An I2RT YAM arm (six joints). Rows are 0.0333 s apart.
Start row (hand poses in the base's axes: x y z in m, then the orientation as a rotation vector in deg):
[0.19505 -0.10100 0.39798 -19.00 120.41 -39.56]
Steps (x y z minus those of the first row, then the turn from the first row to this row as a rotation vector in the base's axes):
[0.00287 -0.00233 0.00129 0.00 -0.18 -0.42]
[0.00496 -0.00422 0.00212 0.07 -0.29 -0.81]
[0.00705 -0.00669 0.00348 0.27 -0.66 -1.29]
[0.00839 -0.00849 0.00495 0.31 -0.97 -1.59]
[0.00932 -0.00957 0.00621 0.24 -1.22 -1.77]
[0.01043 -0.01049 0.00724 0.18 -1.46 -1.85]
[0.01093 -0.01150 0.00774 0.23 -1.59 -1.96]
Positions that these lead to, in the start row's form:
[0.19792 -0.10333 0.39927 -18.49 120.36 -39.81]
[0.20001 -0.10522 0.40010 -18.01 120.39 -39.97]
[0.20210 -0.10769 0.40146 -17.25 120.24 -40.05]
[0.20344 -0.10949 0.40293 -16.80 120.04 -40.19]
[0.20437 -0.11057 0.40419 -16.55 119.83 -40.38]
[0.20548 -0.11149 0.40522 -16.40 119.61 -40.49]
[0.20598 -0.11250 0.40572 -16.21 119.53 -40.51]

